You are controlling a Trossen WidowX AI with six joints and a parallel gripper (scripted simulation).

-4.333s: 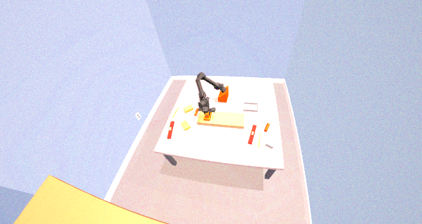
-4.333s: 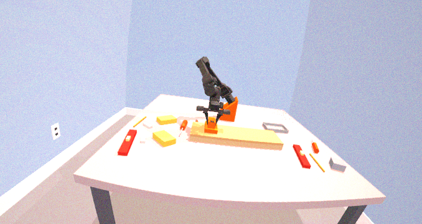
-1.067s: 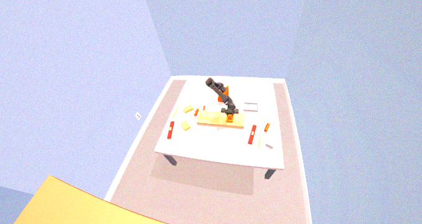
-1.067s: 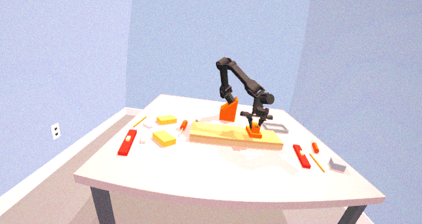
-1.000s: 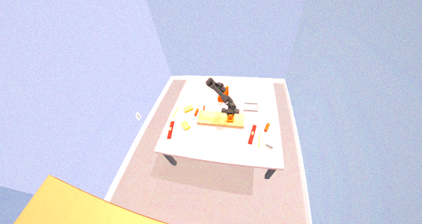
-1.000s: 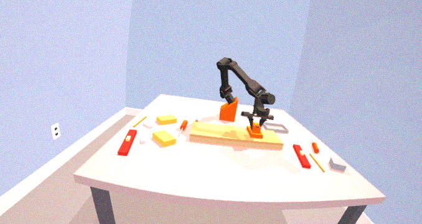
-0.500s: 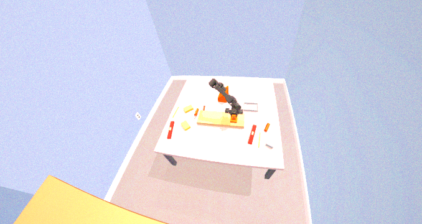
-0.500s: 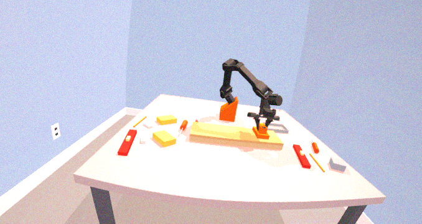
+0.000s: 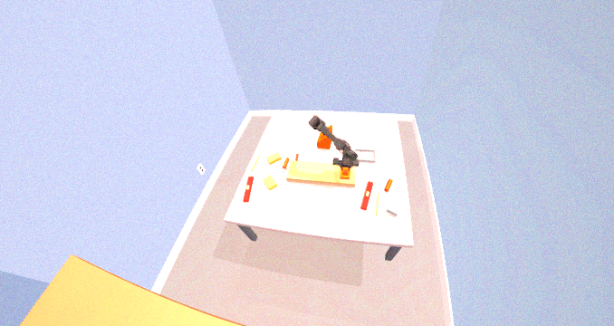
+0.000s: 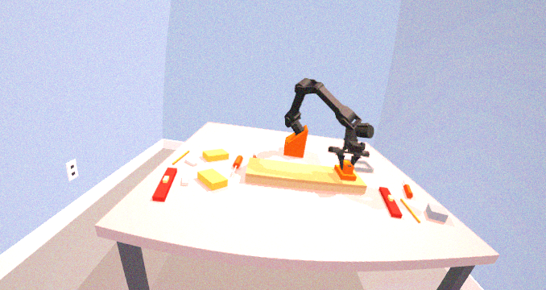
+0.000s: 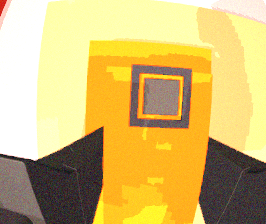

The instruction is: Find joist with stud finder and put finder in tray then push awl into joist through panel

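My gripper tip is 240 mm past the grey-rimmed tray, 110 mm to the right of it and 50 mm above it. Also, from my gripper tip: stud finder (20 mm above, 10 mm ahead); grey bracket (390 mm to the left, 190 mm ahead, 50 mm below).
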